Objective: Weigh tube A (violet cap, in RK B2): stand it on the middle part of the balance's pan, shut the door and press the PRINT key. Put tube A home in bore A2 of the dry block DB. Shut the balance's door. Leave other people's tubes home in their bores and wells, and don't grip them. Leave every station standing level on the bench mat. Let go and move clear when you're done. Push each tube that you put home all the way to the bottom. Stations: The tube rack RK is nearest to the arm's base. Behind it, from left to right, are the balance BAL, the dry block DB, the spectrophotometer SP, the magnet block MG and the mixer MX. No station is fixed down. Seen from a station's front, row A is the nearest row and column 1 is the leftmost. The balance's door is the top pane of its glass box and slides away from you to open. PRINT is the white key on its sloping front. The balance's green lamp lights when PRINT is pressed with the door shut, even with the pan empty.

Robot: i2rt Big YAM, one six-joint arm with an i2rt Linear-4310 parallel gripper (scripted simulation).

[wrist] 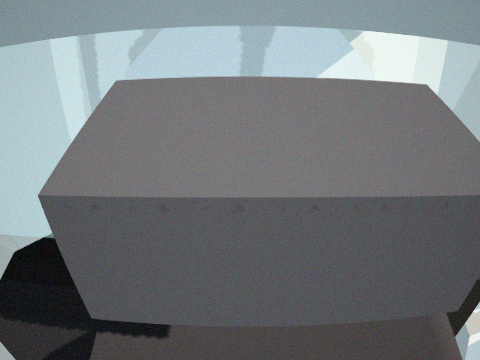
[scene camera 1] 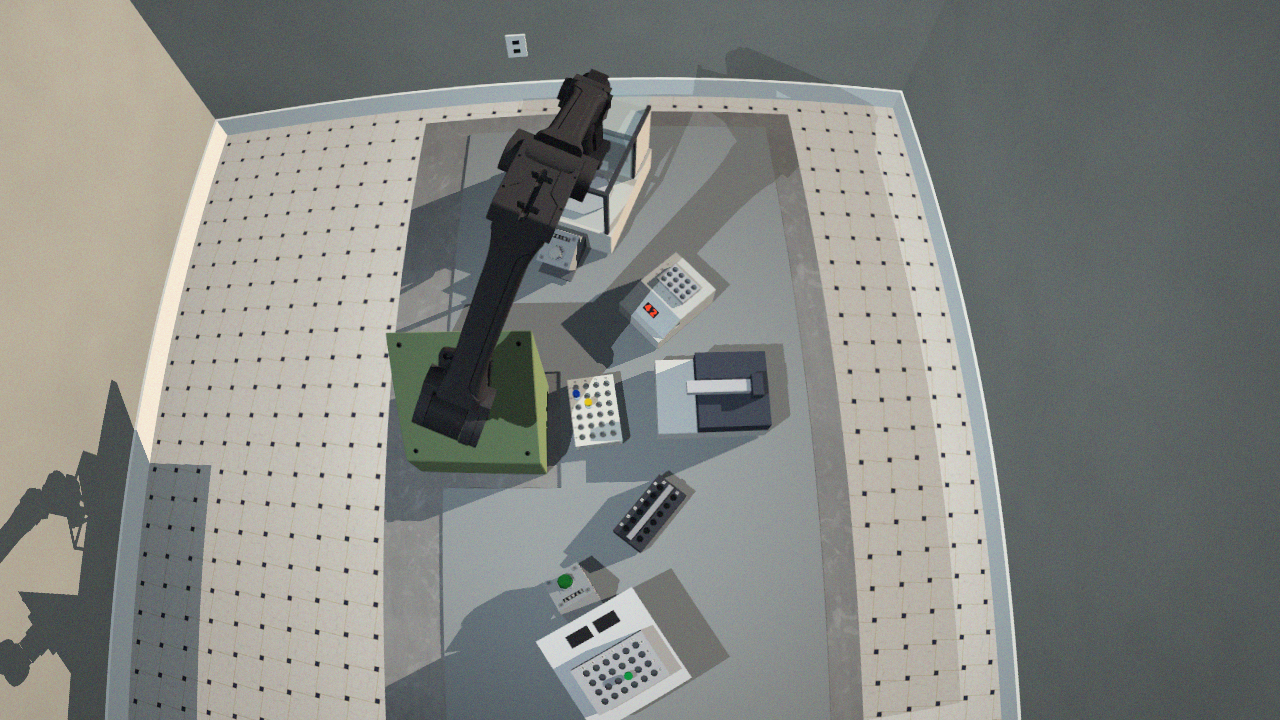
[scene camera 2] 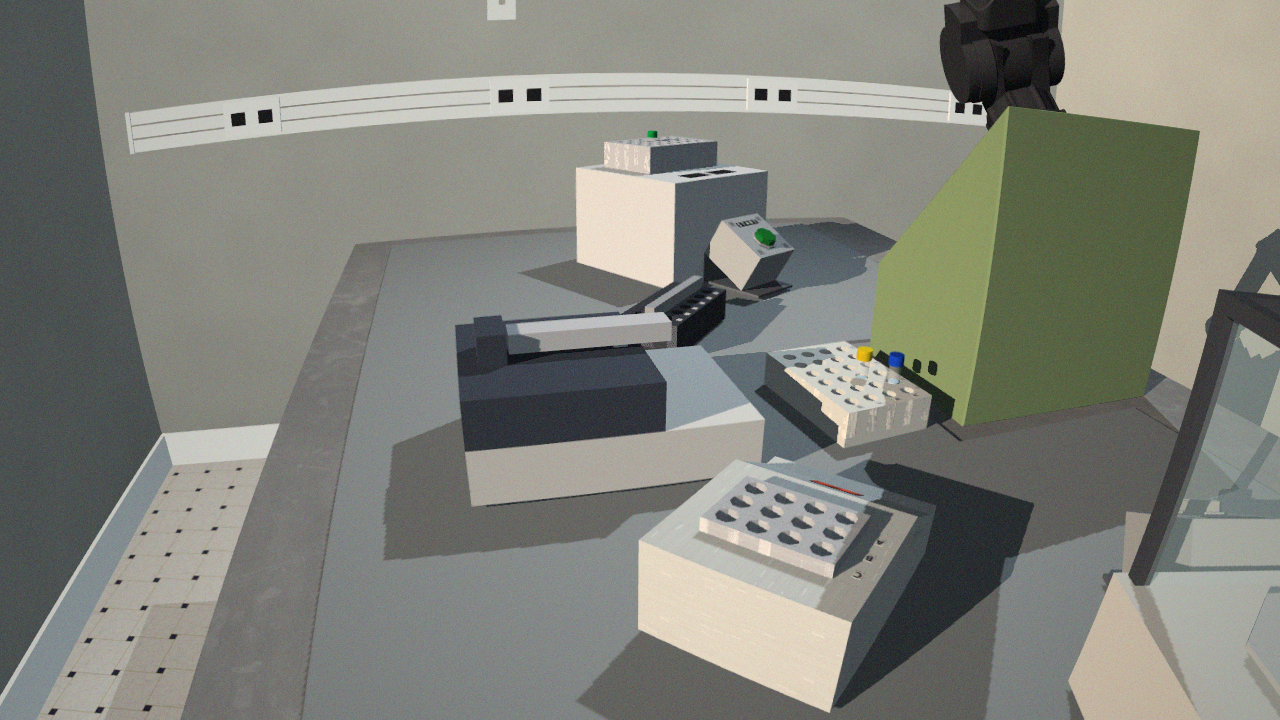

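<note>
There's a balance (scene camera 2: 1185,625), and you'd find the balance (wrist: 226,170) and the balance (scene camera 1: 628,120) as well. The dry block DB (scene camera 2: 799,623) is here too, and that's again the dry block DB (scene camera 1: 652,307). Then there's a magnet block (scene camera 2: 689,325), also seen as the magnet block (scene camera 1: 664,492), but in the wrist view the magnet block is out of frame. And there's a rack RK (scene camera 2: 800,381), though in the wrist view the rack RK is out of frame.
</note>
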